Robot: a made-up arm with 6 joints.
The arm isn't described. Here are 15 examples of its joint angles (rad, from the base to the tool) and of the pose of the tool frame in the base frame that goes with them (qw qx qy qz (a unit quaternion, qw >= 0); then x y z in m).
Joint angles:
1: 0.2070 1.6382 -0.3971 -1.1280 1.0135 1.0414
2: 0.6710 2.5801 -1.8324 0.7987 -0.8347 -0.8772
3: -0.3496 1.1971 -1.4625 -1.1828 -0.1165 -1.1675
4: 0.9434 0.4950 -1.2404 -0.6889 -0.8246 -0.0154
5: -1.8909 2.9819 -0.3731 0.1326 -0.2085 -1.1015
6: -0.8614 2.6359 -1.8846 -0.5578 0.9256 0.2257
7: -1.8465 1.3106 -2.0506 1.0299 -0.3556 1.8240
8: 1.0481 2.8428 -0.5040 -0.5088 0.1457 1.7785
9: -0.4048 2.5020 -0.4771 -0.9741 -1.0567 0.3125
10: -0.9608 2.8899 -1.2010 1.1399 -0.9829 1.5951
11: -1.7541 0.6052 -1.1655 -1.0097 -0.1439 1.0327
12: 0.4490 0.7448 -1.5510 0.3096 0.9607 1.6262
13: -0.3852 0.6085 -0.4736 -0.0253 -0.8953 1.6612
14: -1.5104 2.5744 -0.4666 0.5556 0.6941 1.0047
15: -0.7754 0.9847 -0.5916 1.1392 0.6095 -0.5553
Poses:
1: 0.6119 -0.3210 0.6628 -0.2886 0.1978 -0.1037 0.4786
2: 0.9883 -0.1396 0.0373 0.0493 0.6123 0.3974 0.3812
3: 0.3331 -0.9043 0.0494 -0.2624 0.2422 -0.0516 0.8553
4: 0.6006 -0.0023 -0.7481 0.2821 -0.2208 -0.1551 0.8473
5: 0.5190 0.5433 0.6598 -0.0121 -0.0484 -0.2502 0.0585
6: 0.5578 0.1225 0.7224 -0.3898 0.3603 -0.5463 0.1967
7: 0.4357 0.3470 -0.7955 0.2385 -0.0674 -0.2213 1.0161
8: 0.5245 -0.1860 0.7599 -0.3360 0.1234 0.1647 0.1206
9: 0.8406 0.1676 0.4547 0.2419 0.4294 -0.0697 0.2247
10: 0.1713 0.5418 -0.4766 -0.6709 0.2095 -0.4896 0.0274
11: 0.6534 -0.2470 -0.1907 -0.6897 0.0108 0.0289 0.8338
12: 0.5697 0.7271 0.3086 0.2271 -0.0259 0.0287 0.7512
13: 0.6870 0.5923 -0.3658 0.2085 0.0000 -0.0181 0.6809
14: 0.3720 -0.7388 -0.3276 0.4565 0.0651 -0.2225 0.2530
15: 0.8667 0.4165 0.2331 -0.1449 0.1536 -0.0420 0.5673
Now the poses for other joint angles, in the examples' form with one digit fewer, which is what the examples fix.
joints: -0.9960 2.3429 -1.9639 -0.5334 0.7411 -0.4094
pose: 0.667 -0.128 0.652 -0.339 0.337 -0.612 0.403
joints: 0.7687 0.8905 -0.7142 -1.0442 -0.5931 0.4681
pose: 0.789 -0.203 -0.223 0.536 0.012 0.123 0.715
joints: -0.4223 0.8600 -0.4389 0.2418 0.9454 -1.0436
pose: 0.775 -0.194 0.581 0.155 0.033 0.038 0.458
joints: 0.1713 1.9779 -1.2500 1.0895 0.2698 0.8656
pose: 0.486 0.764 0.389 -0.169 0.488 0.128 0.438
